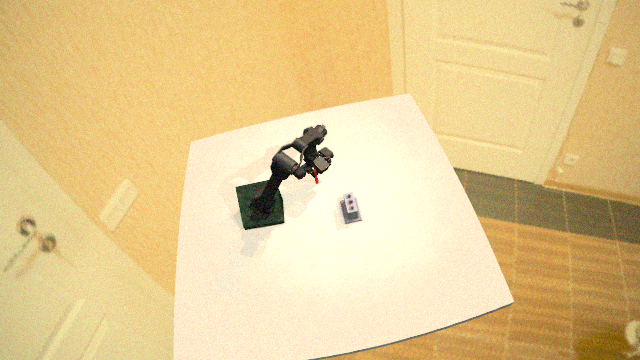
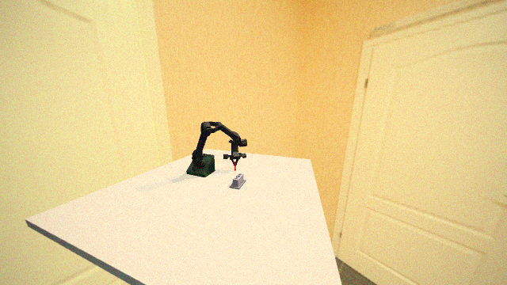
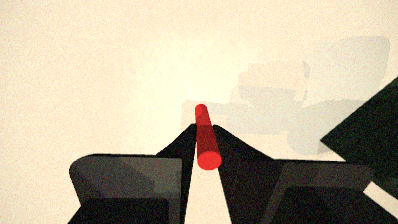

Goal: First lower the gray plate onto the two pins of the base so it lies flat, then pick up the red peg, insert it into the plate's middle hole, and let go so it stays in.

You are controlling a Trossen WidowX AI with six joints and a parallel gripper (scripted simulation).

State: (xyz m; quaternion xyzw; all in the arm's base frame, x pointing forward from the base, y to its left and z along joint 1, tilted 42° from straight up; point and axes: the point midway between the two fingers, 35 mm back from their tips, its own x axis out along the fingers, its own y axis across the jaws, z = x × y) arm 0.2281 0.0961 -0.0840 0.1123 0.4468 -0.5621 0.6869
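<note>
Now: the gray plate 110 mm ahead of my gripper tip and 190 mm to the right of it. Round my gripper tip: red peg (right at my gripper tip).
</note>
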